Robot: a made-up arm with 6 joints. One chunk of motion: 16 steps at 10 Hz.
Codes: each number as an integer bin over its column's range. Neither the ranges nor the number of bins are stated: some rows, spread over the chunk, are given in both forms.
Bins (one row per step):
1: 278 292 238 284 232 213
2: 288 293 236 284 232 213
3: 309 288 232 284 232 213
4: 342 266 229 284 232 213
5: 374 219 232 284 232 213
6: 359 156 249 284 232 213
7: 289 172 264 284 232 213
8: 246 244 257 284 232 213
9: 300 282 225 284 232 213
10: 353 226 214 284 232 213
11: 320 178 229 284 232 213
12: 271 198 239 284 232 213
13: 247 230 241 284 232 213
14: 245 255 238 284 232 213
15: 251 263 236 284 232 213
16: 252 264 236 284 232 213
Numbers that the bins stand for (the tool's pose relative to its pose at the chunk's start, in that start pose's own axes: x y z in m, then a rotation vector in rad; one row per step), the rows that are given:
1: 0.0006 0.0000 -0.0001 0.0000 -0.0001 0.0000
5: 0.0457 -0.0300 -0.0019 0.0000 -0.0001 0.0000
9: 0.0109 -0.0041 -0.0040 0.0000 -0.0001 0.0000
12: -0.0027 -0.0386 0.0002 0.0000 -0.0001 0.0000
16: -0.0116 -0.0115 -0.0007 0.0000 -0.0001 0.0000
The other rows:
2: 0.0053 0.0004 -0.0007 0.0000 -0.0001 0.0000
3: 0.0151 -0.0016 -0.0019 0.0000 -0.0001 0.0000
4: 0.0306 -0.0107 -0.0028 0.0000 -0.0001 0.0000
6: 0.0386 -0.0559 0.0031 0.0000 -0.0001 0.0000
7: 0.0057 -0.0493 0.0075 0.0000 -0.0001 0.0000
8: -0.0145 -0.0197 0.0054 0.0000 -0.0001 0.0000
10: 0.0358 -0.0271 -0.0072 0.0000 -0.0001 0.0000
11: 0.0203 -0.0468 -0.0028 0.0000 -0.0001 0.0000
13: -0.0140 -0.0255 0.0007 0.0000 -0.0001 0.0000
14: -0.0149 -0.0152 -0.0001 0.0000 -0.0001 0.0000
15: -0.0121 -0.0119 -0.0007 0.0000 -0.0001 0.0000

